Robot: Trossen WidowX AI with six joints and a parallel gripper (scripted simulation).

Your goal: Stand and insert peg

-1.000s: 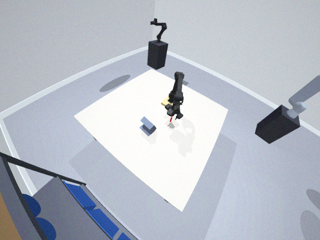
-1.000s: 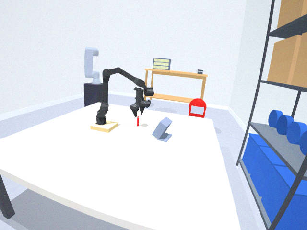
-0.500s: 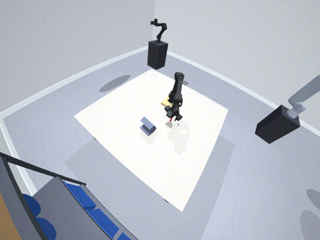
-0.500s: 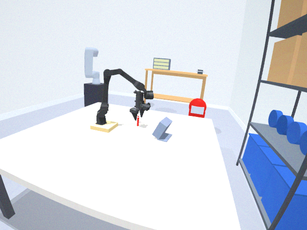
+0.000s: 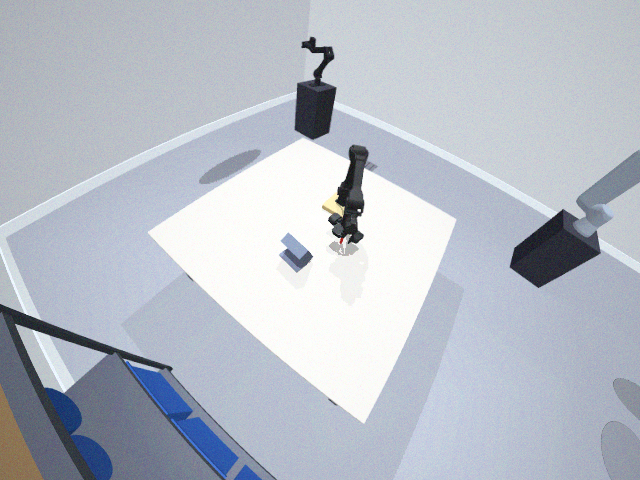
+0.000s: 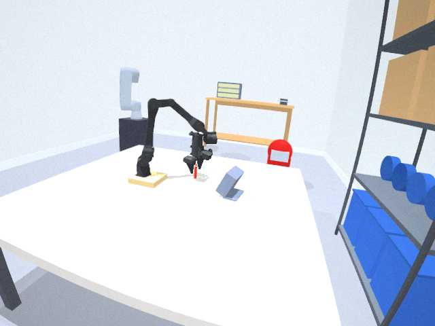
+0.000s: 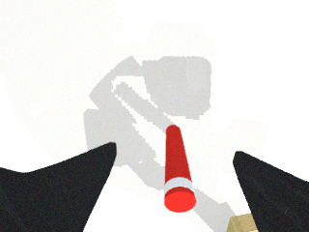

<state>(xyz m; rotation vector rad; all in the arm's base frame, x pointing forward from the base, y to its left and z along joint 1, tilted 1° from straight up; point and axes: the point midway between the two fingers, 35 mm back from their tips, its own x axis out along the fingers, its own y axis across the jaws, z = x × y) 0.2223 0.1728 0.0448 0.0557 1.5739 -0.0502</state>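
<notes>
My gripper tip is now 20 mm below the red peg. Also, from my gripper tip: sloped panel: 230 mm ahead, 100 mm to the right, 30 mm above.
</notes>
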